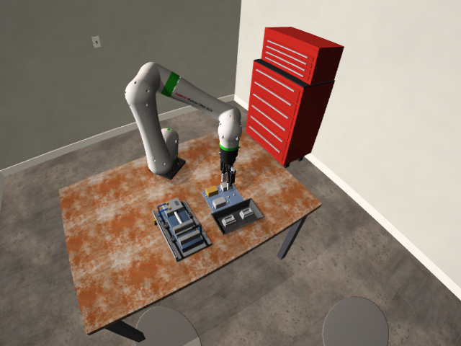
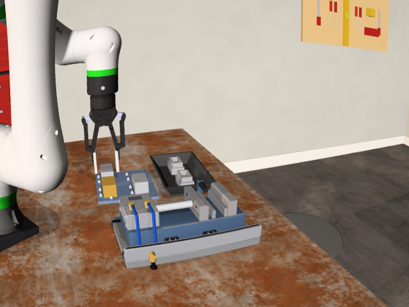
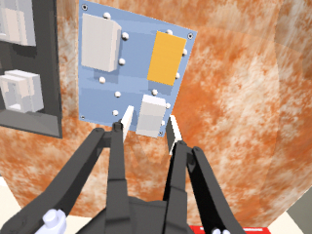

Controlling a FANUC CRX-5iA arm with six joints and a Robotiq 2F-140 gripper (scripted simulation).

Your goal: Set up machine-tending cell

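Right now my hand is 9 cm to the left of the brass blank, 4 cm above it and 2 cm past it. From my hand the other things lie so: vise: 35 cm to the right, 7 cm ahead, 2 cm below.
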